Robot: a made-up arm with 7 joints. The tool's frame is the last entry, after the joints.
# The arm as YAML. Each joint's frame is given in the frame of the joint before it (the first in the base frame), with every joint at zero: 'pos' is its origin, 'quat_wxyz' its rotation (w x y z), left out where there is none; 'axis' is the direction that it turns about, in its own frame. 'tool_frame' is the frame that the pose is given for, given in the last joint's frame.
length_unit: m
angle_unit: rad
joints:
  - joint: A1
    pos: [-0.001, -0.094, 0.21]
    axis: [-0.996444, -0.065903, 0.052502]
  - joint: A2
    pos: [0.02, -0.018, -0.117]
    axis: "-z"
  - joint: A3
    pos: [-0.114, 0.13, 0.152]
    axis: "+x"
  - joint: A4
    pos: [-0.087, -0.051, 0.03]
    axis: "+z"
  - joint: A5
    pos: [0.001, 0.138, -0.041]
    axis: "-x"
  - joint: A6
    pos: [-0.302, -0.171, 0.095]
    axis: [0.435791, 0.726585, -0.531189]
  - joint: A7
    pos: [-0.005, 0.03, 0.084]
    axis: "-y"
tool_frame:
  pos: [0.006, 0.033, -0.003]
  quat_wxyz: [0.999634, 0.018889, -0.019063, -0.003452]
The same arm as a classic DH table. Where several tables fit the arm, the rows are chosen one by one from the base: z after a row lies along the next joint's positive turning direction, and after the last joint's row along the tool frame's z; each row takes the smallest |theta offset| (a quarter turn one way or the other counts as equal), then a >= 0, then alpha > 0; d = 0 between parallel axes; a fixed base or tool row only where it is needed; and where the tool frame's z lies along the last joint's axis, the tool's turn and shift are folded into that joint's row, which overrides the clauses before.
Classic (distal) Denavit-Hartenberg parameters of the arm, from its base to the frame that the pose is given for. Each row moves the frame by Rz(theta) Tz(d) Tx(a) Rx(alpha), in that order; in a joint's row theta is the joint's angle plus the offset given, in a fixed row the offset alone. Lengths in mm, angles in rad.
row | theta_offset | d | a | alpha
base (fixed) | -1.5048 | 209.6 | 93.7 | 1.5183
A1 | 0 | -11.6 | 19.3 | 1.6233
A2 | 0.066 | -36 | -130 | 1.5708
A3 | 0 | -201 | 51 | 1.5708
A4 | 0 | -11 | -138 | 1.5708
A5 | -0.9395 | 207 | 24.2 | 2.0217
A6 | 1.0333 | -314.8 | -49.4 | 2.3841
A7 | -0.6488 | -134.9 | -5.9 | 1.5332
tool (fixed) | 3.134 | -3.2 | 0 | 0

